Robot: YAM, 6 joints.
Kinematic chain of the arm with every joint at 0, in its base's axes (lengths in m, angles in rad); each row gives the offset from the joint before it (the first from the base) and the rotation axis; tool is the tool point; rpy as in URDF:
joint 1: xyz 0 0 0.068 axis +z
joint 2: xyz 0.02 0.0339 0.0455 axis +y
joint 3: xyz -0.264 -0.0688 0 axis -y
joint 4: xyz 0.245 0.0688 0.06 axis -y
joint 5: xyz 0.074 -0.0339 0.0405 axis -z
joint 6: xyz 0.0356 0 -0.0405 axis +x
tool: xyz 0 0 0 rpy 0 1.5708 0
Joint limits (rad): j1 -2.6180..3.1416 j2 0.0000..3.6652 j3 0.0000..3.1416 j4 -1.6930..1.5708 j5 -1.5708..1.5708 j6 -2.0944..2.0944
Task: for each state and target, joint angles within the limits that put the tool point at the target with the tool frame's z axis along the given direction. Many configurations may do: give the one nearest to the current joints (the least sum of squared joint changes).
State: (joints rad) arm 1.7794 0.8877 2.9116 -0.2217 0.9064 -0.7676
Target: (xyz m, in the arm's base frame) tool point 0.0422 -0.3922 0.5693 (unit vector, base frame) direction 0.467 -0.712 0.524
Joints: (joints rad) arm 1.6404 0.9949 3.1402 0.3819 0.4295 -0.7676
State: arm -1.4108 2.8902 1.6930 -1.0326 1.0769 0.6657
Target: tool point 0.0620 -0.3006 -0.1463 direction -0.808 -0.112 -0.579
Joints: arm -1.2739 2.8365 1.2433 -0.1974 0.9359 0.6657
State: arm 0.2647 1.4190 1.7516 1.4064 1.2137 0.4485
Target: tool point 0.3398 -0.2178 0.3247 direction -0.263 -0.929 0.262
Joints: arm -0.4867 1.9549 1.3006 1.5683 1.2338 0.4485
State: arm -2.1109 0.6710 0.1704 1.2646 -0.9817 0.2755
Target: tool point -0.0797 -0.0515 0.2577 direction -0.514 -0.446 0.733
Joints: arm -2.6159 0.3240 0.0020 1.1534 -0.1282 0.2755
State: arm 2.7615 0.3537 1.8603 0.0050 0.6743 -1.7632
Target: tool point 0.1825 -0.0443 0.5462 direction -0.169 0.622 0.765
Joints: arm 2.8028 0.3338 1.6739 -0.2157 0.5589 -1.7632
